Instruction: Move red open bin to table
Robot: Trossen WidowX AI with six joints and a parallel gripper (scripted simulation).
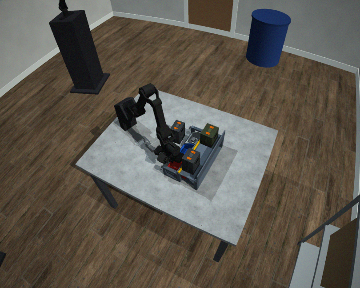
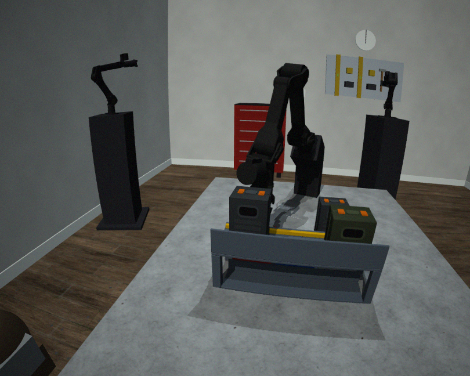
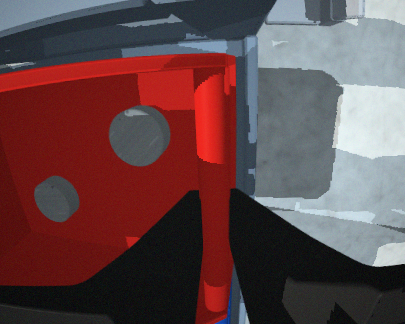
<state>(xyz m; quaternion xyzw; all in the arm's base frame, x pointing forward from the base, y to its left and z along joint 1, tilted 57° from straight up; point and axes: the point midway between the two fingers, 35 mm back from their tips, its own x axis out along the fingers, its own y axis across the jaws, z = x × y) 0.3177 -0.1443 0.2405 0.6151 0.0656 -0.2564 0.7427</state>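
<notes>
Now: hand 60 mm short of the red open bin, 20 mm to the left of it and 20 mm above it. From my hand the other things lie so: yellow rail 130 mm ahead, 70 mm to the left, 30 mm above; grey bin 190 mm to the left, 140 mm ahead, 30 mm below; blue bin 100 mm ahead, 80 mm to the left, 30 mm below.
</notes>
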